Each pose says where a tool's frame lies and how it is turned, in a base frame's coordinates. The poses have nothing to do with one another.
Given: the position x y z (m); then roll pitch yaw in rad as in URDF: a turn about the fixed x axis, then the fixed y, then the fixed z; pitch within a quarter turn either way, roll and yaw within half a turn.
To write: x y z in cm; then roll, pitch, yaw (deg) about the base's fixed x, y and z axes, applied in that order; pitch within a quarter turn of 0, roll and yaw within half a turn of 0. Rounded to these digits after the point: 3 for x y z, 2 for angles.
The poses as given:
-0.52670 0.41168 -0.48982 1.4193 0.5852 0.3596
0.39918 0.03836 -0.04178 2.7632 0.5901 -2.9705
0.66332 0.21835 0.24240 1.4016 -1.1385 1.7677
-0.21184 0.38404 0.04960 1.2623 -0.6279 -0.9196
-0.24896 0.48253 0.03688 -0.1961 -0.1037 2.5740
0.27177 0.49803 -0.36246 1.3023 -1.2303 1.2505
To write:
-52.670 41.168 -48.982 81.32 33.53 20.60
39.918 3.836 -4.178 158.32 33.81 -170.20
66.332 21.835 24.240 80.31 -65.23 101.28
-21.184 38.404 4.960 72.32 -35.98 -52.69
-24.896 48.253 3.688 -11.24 -5.94 147.48
27.177 49.803 -36.246 74.62 -70.49 71.65

